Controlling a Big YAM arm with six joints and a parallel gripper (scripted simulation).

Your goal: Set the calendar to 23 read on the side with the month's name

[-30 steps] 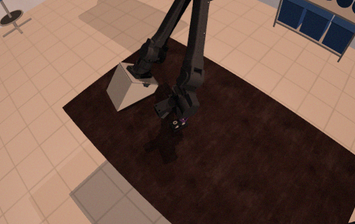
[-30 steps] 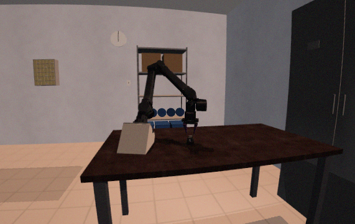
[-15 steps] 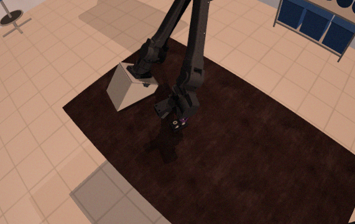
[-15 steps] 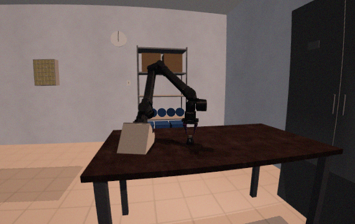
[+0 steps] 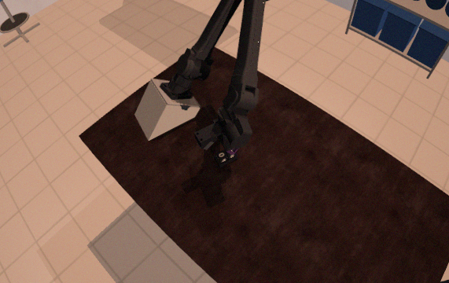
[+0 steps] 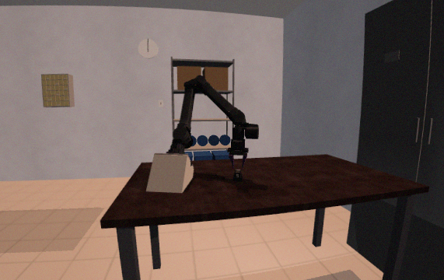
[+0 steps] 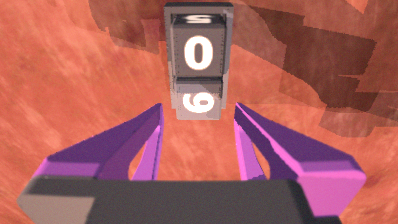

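Right now the dark tray is 20 mm to the right of my hand and 50 mm below it.
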